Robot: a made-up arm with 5 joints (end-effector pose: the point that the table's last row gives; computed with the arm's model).
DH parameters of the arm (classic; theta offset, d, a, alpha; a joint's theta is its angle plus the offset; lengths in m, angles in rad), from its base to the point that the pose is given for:
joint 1: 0 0.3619 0 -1.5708
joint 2: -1.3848 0 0.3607 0
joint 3: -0.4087 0 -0.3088 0
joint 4: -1.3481 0 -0.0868 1.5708
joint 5: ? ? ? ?
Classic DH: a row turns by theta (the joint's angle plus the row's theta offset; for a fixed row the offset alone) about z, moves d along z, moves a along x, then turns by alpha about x.
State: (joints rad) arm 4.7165 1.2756 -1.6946 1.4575 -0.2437
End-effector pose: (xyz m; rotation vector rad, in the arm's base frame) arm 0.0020 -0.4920 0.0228 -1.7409 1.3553 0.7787
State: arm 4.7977 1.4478 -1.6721 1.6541 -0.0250
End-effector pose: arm 0.0337 -0.3945 -0.0408 -1.3915 1.2459 1.1805
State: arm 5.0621 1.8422 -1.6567 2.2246 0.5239
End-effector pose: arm 0.0673 -0.1846 -0.0815 -0.6047 0.7204 2.3080
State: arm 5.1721 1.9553 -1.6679 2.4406 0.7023
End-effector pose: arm 0.0708 -0.1430 -0.0745 -0.3540 0.4523 2.6808
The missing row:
joint 5: 3.1416 0.1108 0 0
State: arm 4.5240 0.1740 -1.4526 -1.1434 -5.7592
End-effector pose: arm -0.0829 -0.4350 0.8186 0.3480 -0.7604 1.8123
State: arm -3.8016 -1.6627 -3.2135 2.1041 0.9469
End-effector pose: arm 0.5420 -0.4206 0.4141 -0.2668 -0.2574 0.2836
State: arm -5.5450 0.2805 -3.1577 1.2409 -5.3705
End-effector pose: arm 0.2071 0.1884 1.0865 -1.6212 0.1418 -1.1786
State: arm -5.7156 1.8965 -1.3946 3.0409 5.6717
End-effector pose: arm 0.1625 0.1036 0.0243 0.5133 0.3433 3.0364
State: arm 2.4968 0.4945 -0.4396 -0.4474 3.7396
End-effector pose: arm -0.3206 0.2411 0.2686 -2.4980 1.7887 0.6107
